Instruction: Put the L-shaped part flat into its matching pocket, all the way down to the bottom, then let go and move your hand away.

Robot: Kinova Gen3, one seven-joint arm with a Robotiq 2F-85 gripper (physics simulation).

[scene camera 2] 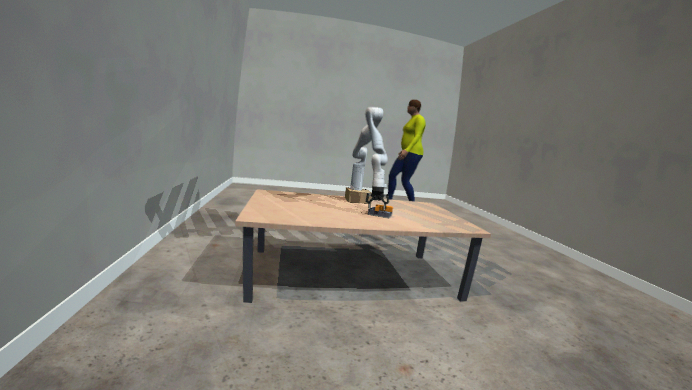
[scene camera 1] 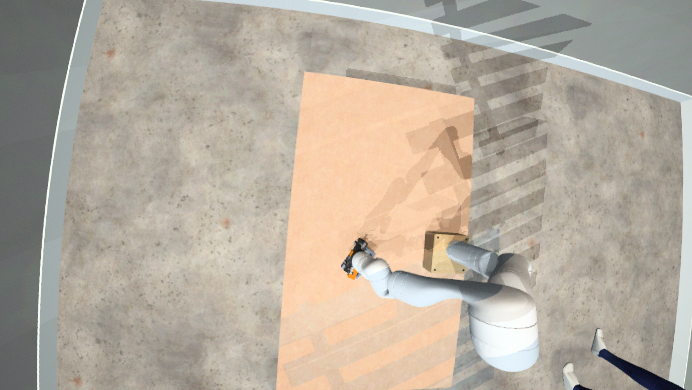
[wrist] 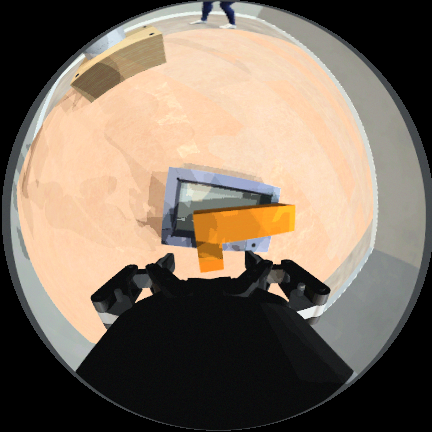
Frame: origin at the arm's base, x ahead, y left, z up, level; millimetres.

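Seen in the pictures: gripper, fingertip midpoint: [scene camera 2: 376, 209] [scene camera 1: 350, 252] [wrist: 209, 259]; arm's base at its link origin: [scene camera 2: 355, 189] [scene camera 1: 455, 250].
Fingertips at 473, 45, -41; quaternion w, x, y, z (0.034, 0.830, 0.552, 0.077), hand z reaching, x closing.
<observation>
Pixels of each thing's top centre, then the offset from my fingertips to it, as dx, dy, dz. Level surfaces: height alone.
- orange L-shaped part at its top centre: [wrist: 251, 238] [scene camera 1: 353, 265] [scene camera 2: 384, 206] -14, +51, +24
- blue-grey pocket block at its top centre: [wrist: 224, 214] [scene camera 1: 358, 261] [scene camera 2: 380, 209] -42, +38, -6
- table at its surface level: dz -43
The orange L-shaped part [scene camera 1: 353, 274] [scene camera 2: 384, 207] [wrist: 245, 224] shows in all views. In the wrist view its long arm lies across the pocket's near side and over the right rim, and its short arm sticks out past the near rim. It is not down in the pocket. The blue-grey pocket block [scene camera 2: 380, 213] [wrist: 169, 205] stands on the table; the far part of its recess shows, the rest is hidden under the part. My gripper [scene camera 2: 378, 205] [wrist: 209, 259] is open, its fingers spread on either side of the short arm and apart from it. Exact contact and tilt are unclear.
The table [scene camera 1: 340, 150] [scene camera 2: 300, 215] [wrist: 310, 150] carries the wooden base block [scene camera 1: 441, 255] [scene camera 2: 356, 195] [wrist: 127, 61] under the arm's foot. A person [scene camera 2: 413, 135] stands behind the table. Arm shadows fall on the table top.
</observation>
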